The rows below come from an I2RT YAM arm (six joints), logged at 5 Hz.
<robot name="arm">
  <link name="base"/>
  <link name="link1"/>
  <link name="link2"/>
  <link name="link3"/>
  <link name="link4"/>
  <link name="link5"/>
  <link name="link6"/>
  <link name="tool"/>
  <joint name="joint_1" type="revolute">
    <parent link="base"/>
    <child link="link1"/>
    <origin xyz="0 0 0.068"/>
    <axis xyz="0 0 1"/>
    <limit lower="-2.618" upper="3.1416"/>
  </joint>
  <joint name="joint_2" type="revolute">
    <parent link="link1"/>
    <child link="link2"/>
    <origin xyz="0.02 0.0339 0.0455" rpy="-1.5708 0 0"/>
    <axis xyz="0 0 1"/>
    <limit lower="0" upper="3.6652"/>
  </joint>
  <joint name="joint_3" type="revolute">
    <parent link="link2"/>
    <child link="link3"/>
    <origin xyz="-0.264 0 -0.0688" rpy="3.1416 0 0"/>
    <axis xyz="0 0 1"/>
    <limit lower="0" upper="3.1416"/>
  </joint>
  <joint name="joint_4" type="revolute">
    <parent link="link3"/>
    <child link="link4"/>
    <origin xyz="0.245 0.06 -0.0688"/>
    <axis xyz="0 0 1"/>
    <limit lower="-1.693" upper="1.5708"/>
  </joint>
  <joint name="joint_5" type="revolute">
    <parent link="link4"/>
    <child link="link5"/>
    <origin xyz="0.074 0.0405 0.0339" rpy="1.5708 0 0"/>
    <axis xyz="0 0 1"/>
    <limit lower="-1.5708" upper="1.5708"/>
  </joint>
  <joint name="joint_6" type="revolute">
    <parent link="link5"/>
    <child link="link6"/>
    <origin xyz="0.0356 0 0.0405" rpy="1.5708 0 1.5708"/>
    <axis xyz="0 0 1"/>
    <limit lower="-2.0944" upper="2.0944"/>
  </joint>
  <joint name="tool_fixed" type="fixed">
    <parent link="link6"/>
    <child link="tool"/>
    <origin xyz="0 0 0" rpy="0 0 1.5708"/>
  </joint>
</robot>
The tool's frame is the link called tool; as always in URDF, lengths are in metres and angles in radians.
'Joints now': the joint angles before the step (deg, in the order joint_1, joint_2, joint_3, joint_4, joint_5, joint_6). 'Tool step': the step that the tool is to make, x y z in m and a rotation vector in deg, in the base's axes. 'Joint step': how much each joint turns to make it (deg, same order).
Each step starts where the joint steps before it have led.
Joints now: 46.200, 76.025, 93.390, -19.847, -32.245, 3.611
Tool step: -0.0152, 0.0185, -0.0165, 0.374, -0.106, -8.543
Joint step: 6.586, -1.539, -5.654, 4.807, 15.112, 0.797
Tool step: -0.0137, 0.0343, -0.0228, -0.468, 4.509, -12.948
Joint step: 8.441, 2.494, -2.767, 2.908, 21.182, 4.646
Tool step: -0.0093, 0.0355, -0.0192, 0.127, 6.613, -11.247
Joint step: 6.101, 5.460, 1.736, -0.811, 16.586, 8.083
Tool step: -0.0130, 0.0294, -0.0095, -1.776, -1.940, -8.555
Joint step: 5.011, 4.942, 2.435, 1.637, 13.779, -0.290
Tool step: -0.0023, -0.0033, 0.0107, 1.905, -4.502, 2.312
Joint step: 0.040, -1.197, -1.040, 5.641, -1.828, -4.738
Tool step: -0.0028, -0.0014, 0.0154, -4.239, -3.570, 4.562
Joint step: -0.005, 0.297, 3.980, -3.716, -4.253, -5.771
